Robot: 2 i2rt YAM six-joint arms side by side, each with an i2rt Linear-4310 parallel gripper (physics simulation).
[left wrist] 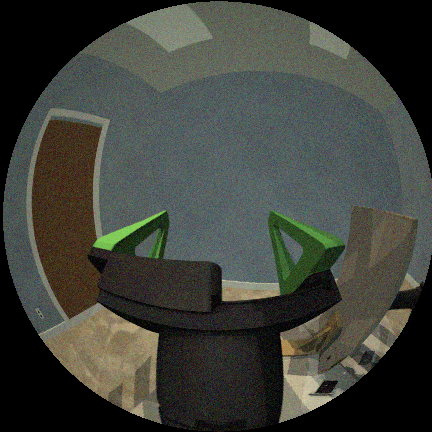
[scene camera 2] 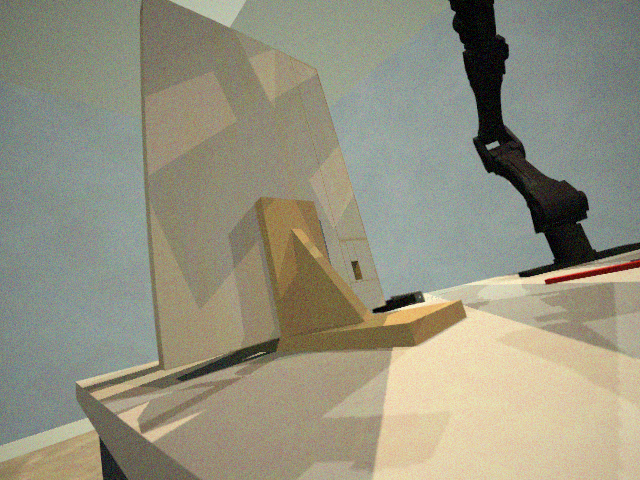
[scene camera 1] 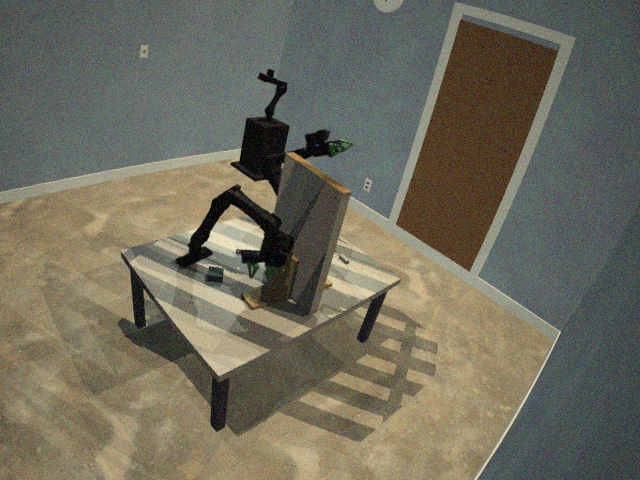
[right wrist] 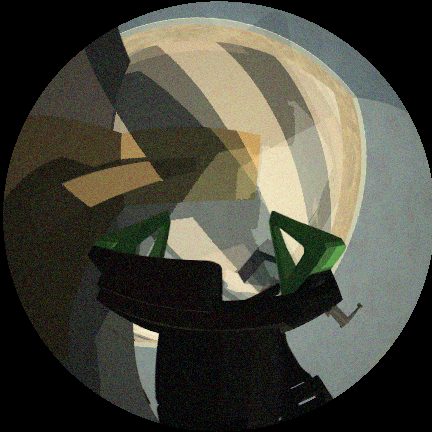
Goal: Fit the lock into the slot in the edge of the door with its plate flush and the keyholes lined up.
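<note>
A tall grey door stands upright on the table. A small opening shows in its face near the edge; the edge slot cannot be made out. A dark block, which looks like the lock, sits on the table apart from the door. My right gripper is open and empty, low beside the door's brace, with the block beyond the fingers in the right wrist view. My left gripper is open and empty, high behind the door.
A wooden brace stands against the door, its foot reaching over the table. A small dark item lies on the table right of the door. Another dark item lies near the door's lower edge. A red strip lies near the left arm's base.
</note>
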